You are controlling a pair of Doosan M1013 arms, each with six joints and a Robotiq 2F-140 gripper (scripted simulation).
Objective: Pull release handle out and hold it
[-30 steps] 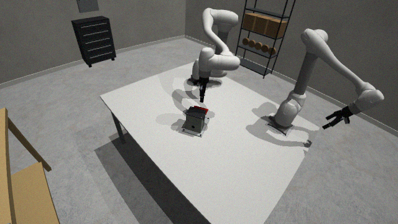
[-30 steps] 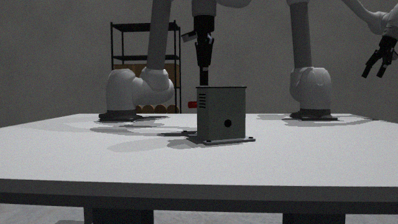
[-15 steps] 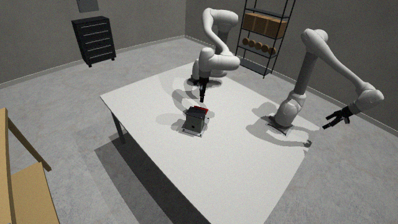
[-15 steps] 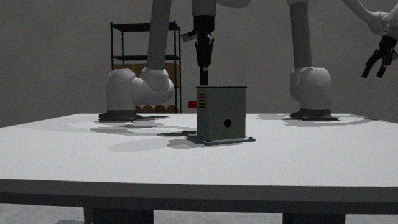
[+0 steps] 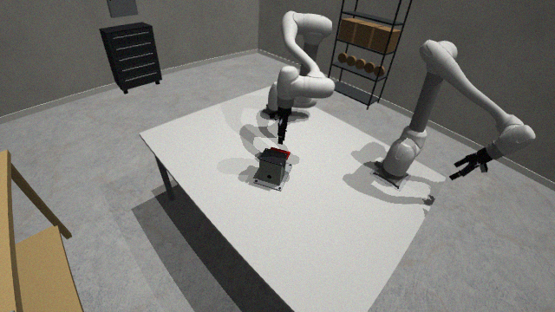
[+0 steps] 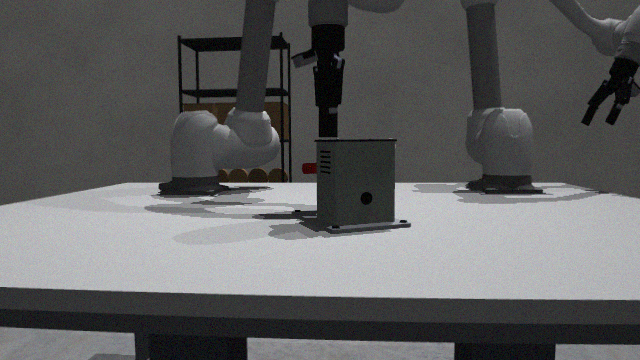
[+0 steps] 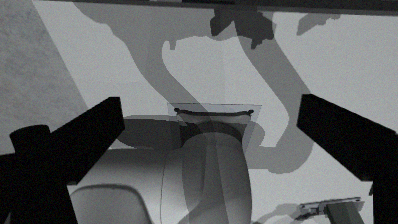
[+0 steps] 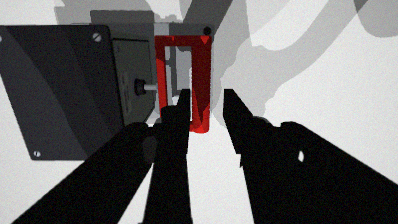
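Right now my right hand is 200 mm above the base plate, 90 mm short of it and 40 mm to the right of it.
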